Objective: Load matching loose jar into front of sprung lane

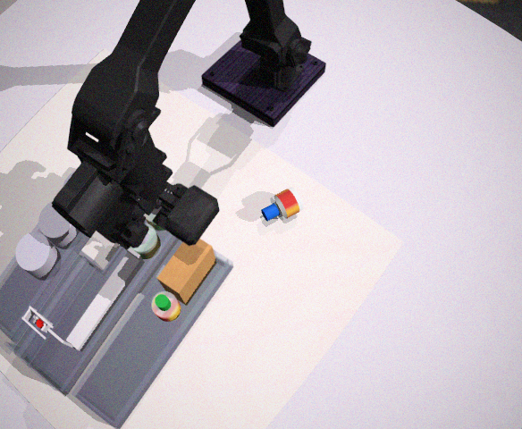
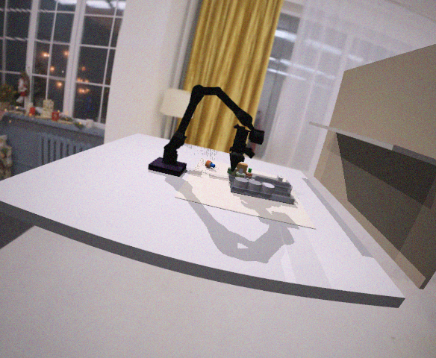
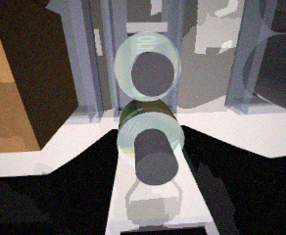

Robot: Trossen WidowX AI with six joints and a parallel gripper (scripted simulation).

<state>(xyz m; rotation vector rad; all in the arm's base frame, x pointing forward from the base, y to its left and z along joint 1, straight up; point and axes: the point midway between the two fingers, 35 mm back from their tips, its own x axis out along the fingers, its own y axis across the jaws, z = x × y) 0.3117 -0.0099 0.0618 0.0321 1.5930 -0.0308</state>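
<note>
The orange box is 50 mm ahead of my gripper tip, 80 mm to the left of it and 10 mm below it. The rest, counted from my gripper tip: red mark (230 mm ahead, 50 mm to the right, 20 mm above); grey rack (170 mm ahead, 30 mm to the right, 30 mm below).
</note>
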